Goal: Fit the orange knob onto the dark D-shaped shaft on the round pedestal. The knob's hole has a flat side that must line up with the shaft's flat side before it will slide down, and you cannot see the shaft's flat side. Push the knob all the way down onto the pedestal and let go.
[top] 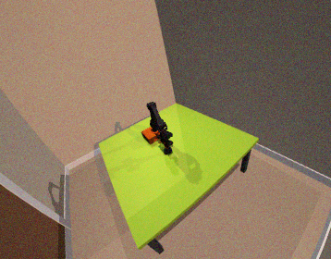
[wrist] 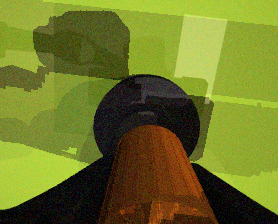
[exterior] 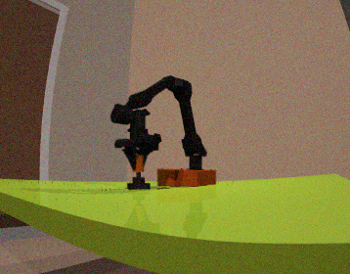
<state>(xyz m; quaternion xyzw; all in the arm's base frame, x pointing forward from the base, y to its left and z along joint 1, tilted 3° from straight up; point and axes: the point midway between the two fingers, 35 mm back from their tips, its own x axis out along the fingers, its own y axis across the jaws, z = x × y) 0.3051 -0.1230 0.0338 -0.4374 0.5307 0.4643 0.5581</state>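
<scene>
Right now the orange knob is 2 cm above my gripper tip. From my gripper tip the other things lie so: pedestal: 4 cm below.
</scene>
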